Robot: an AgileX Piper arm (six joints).
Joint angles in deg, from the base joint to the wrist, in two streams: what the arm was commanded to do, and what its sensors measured. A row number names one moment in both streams.
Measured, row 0:
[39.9 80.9 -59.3 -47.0 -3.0 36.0]
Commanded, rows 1 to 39:
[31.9 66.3 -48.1 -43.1 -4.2 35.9]
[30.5 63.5 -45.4 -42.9 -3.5 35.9]
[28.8 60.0 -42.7 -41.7 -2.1 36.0]
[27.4 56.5 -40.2 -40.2 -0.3 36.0]
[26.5 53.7 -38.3 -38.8 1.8 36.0]
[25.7 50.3 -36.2 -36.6 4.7 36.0]
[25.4 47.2 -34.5 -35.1 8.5 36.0]
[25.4 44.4 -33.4 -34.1 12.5 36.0]
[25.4 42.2 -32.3 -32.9 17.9 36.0]
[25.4 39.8 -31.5 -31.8 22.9 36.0]
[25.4 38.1 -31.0 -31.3 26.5 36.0]
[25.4 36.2 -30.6 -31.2 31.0 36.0]
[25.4 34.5 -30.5 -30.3 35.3 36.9]
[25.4 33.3 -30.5 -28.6 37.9 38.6]
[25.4 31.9 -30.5 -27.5 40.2 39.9]
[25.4 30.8 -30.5 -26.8 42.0 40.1]
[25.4 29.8 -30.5 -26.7 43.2 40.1]
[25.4 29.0 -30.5 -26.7 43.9 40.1]
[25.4 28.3 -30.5 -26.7 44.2 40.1]
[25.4 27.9 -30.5 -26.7 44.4 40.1]
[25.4 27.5 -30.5 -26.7 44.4 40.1]
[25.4 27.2 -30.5 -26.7 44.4 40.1]
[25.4 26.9 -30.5 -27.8 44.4 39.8]
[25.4 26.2 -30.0 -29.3 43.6 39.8]
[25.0 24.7 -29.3 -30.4 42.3 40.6]
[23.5 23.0 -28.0 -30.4 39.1 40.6]
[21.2 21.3 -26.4 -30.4 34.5 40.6]
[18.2 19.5 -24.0 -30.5 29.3 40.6]
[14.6 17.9 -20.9 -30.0 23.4 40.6]
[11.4 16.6 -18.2 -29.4 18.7 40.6]
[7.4 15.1 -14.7 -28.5 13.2 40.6]
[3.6 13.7 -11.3 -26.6 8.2 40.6]
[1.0 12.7 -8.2 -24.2 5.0 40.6]
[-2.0 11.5 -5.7 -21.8 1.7 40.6]
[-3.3 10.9 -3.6 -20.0 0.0 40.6]
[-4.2 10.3 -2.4 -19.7 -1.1 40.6]
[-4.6 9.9 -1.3 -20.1 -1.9 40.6]
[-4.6 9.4 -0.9 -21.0 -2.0 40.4]
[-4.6 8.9 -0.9 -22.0 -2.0 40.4]
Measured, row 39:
[-3.0 10.8 -3.4 -21.1 2.6 40.5]
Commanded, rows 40 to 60:
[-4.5 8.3 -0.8 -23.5 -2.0 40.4]
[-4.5 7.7 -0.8 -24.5 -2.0 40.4]
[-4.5 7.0 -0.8 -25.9 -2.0 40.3]
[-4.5 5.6 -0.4 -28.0 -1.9 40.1]
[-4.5 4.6 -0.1 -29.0 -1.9 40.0]
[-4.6 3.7 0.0 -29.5 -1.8 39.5]
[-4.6 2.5 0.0 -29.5 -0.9 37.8]
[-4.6 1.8 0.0 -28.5 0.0 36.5]
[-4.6 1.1 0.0 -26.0 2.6 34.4]
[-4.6 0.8 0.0 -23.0 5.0 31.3]
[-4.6 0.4 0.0 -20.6 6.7 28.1]
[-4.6 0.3 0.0 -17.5 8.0 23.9]
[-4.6 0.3 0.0 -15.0 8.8 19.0]
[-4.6 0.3 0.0 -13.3 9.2 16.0]
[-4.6 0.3 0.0 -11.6 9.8 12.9]
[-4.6 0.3 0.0 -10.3 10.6 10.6]
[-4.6 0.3 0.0 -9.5 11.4 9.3]
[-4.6 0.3 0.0 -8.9 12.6 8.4]
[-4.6 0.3 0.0 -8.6 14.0 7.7]
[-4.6 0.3 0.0 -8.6 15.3 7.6]
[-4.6 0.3 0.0 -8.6 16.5 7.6]
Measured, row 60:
[-4.3 0.6 -0.3 -10.2 12.0 11.0]
